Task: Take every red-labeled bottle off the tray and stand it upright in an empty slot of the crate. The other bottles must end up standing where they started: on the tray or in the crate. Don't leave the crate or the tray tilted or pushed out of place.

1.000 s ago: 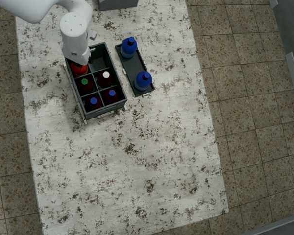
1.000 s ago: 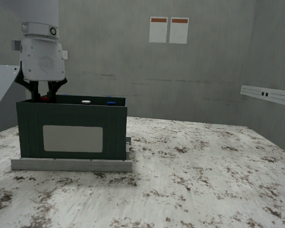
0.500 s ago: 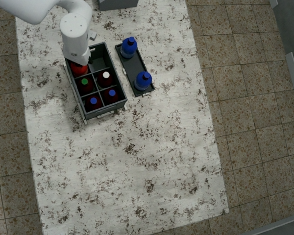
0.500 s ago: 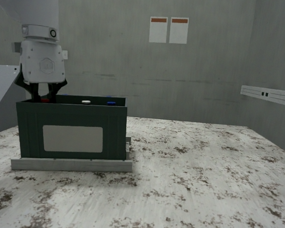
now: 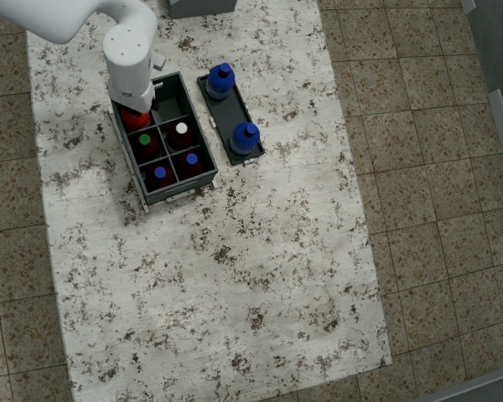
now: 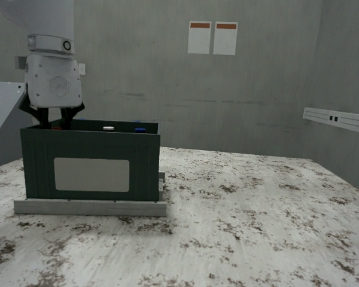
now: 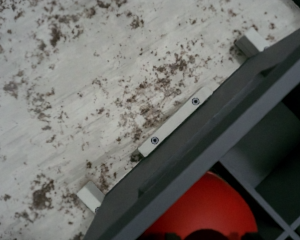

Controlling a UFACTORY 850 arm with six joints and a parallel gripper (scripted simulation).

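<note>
The red-labeled bottle is 70 mm below my hand. The rest, counted from my hand: tray (270 mm to the left, 150 mm below, 20 mm behind); blue bottle (230 mm to the left, 110 mm behind, 80 mm below); dark crate (80 mm below, 70 mm to the left, 70 mm ahead).
</note>
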